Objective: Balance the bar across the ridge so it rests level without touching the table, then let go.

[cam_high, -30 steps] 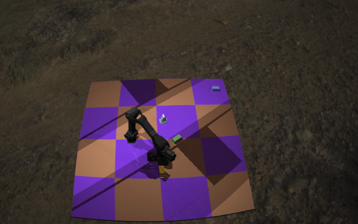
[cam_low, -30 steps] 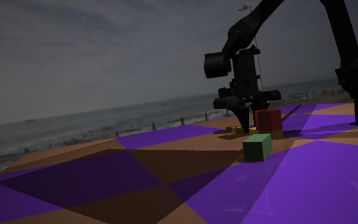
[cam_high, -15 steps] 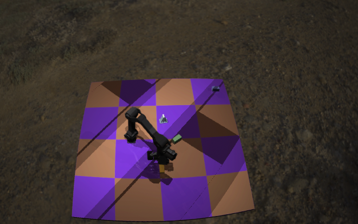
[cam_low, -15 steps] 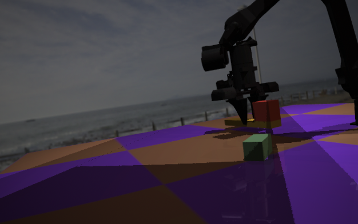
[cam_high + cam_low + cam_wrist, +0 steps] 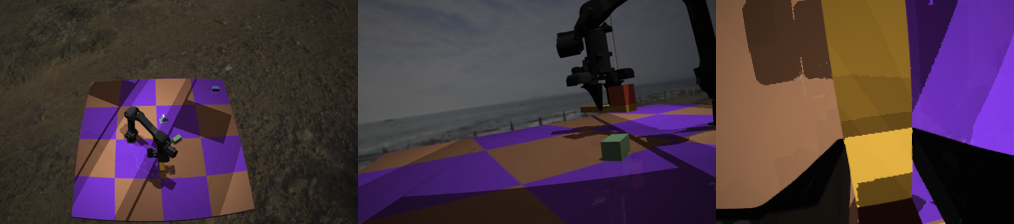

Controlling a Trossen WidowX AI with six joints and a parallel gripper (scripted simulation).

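My gripper tip is now 13 cm short of the green block, 18 cm to the right of it and 5 cm above it. Also, from my gripper tip: light-blue block (52 cm ahead, 69 cm to the left, 5 cm below).
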